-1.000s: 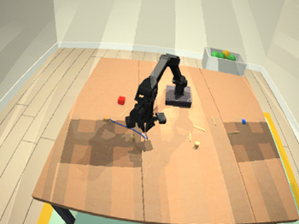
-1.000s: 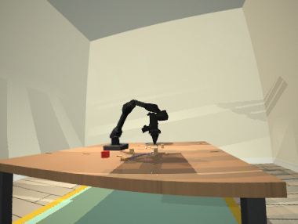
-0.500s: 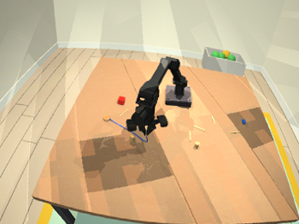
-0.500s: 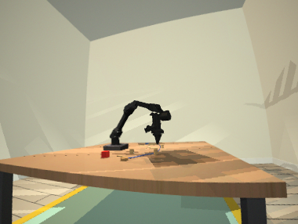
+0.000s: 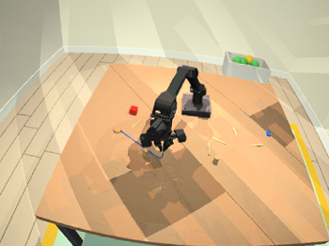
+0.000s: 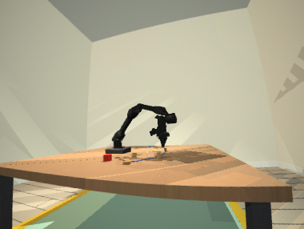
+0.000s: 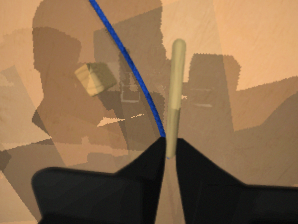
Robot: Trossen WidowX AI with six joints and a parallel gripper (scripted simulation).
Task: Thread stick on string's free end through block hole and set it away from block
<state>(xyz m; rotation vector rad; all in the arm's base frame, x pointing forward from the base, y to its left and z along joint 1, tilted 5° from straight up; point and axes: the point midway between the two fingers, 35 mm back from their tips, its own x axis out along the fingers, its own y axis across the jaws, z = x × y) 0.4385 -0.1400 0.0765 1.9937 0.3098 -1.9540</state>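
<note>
The wooden block lies 20 cm behind my gripper tip, 4 cm below it and 3 cm to the right of it. From my gripper tip the other things lie so: round wooden button 25 cm to the right, 14 cm behind, 5 cm below; then thin wooden stick 1 cm to the right, 1 cm behind; then red cube 30 cm behind, 20 cm to the right, 4 cm below.
</note>
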